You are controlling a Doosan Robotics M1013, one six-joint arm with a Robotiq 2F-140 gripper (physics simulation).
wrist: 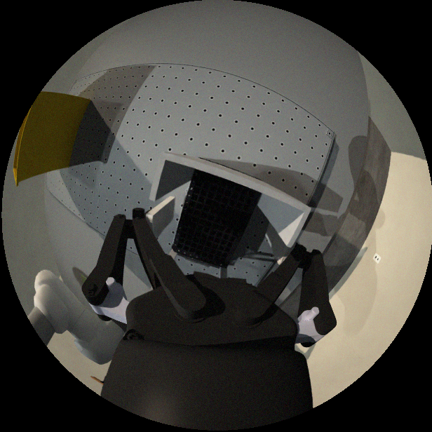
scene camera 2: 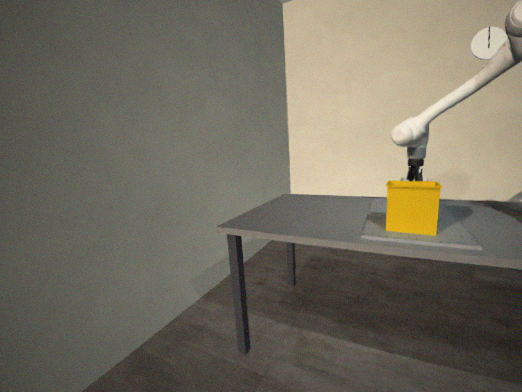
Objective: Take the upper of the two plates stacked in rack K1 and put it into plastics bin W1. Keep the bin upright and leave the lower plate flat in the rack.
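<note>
The plastics bin W1 [scene camera 2: 412,207] [wrist: 55,135] is a yellow open box standing upright. Rack K1 [wrist: 225,174] is a light grey frame in the middle of the wrist view; the bin hides it in the scene view. A black, grid-patterned plate [wrist: 215,220] lies in the rack. The lower plate cannot be told apart from it. My gripper [scene camera 2: 414,178] [wrist: 221,216] is open and empty, pointing down over the rack. Its fingertips stand wide on two sides of the black plate in the wrist view, and I cannot tell their exact height. In the scene view the bin's rim hides the fingertips.
The bin and the rack stand on a perforated board [scene camera 2: 450,240] [wrist: 215,110] on the grey table [scene camera 2: 300,215]. The bin is to one side of the rack, at the left edge of the wrist view. A grey wall [scene camera 2: 150,150] rises left of the table.
</note>
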